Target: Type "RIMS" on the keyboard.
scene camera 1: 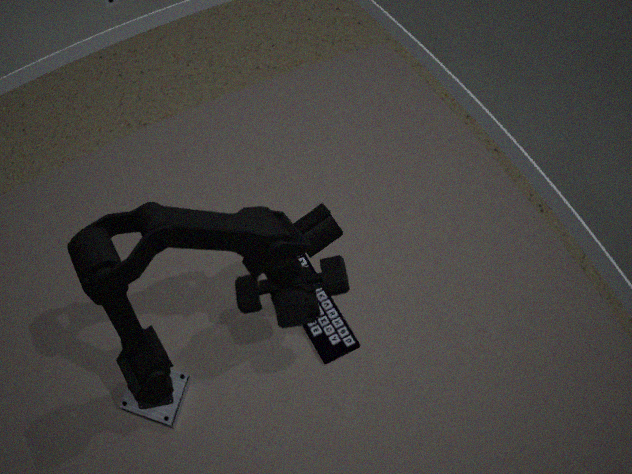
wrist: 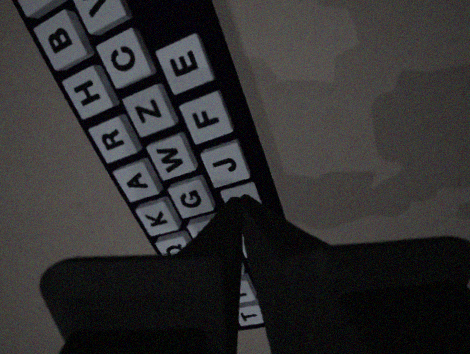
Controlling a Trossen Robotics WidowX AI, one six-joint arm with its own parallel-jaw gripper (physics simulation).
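Places are measured from the arm's base along level axes (x ahead, y left, z up), in centimetres.
Where they show: gripper, fingertip midpoint: (wrist: 240, 206); arm's base, link origin: (scene camera 1: 153, 390).
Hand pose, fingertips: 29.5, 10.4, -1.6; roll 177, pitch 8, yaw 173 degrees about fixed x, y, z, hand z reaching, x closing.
Note:
Each offset is from my fingertips to the top centre of the thing, as dx, dy, dz.
The black keyboard {+2.1, -1.3, +0.5} (scene camera 1: 338, 352) (wrist: 172, 20) with white letter keys lies at a slant on the table, partly under the arm in the scene view. My gripper (scene camera 1: 296, 305) (wrist: 240, 206) is shut and empty, fingers pointing down. In the wrist view its fingertips overlap the key {-0.1, -0.2, +0.0} (wrist: 241, 192) beside the J key {+0.3, -2.2, +0.5} (wrist: 226, 164); that key's letter is covered. Whether the tips touch it cannot be told. The R key {+4.7, -3.8, +0.5} (wrist: 114, 140) shows in the outer row, between H and A. The I and M keys cannot be made out; the fingers hide much of that end.
The arm's silver base plate (scene camera 1: 176, 403) is at the lower left of the scene view, left of the keyboard. The table's speckled border (scene camera 1: 168, 76) runs along the back. Arm shadows fall on the table beside the keyboard.

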